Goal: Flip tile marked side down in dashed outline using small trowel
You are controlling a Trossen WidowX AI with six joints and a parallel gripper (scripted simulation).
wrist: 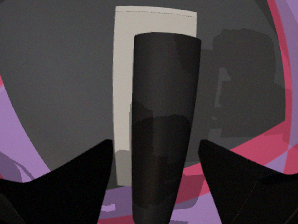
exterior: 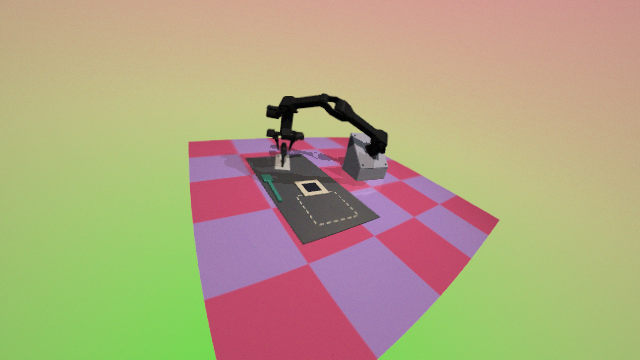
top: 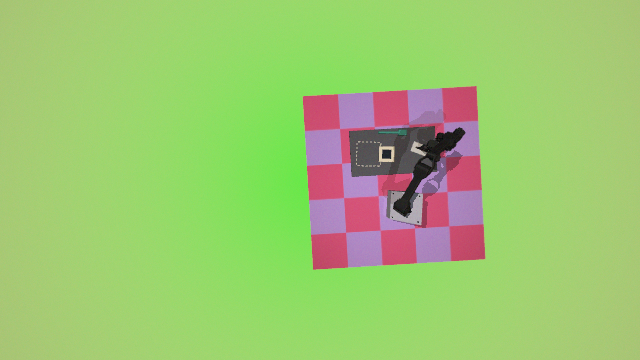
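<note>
My gripper tip is now 3 cm short of the dark mat, 24 cm to the right of it and 8 cm above it. Also, from my gripper tip: green trowel: 16 cm ahead, 20 cm to the left, 6 cm below; cream tile: 1 cm ahead, 29 cm to the left, 6 cm below.
</note>
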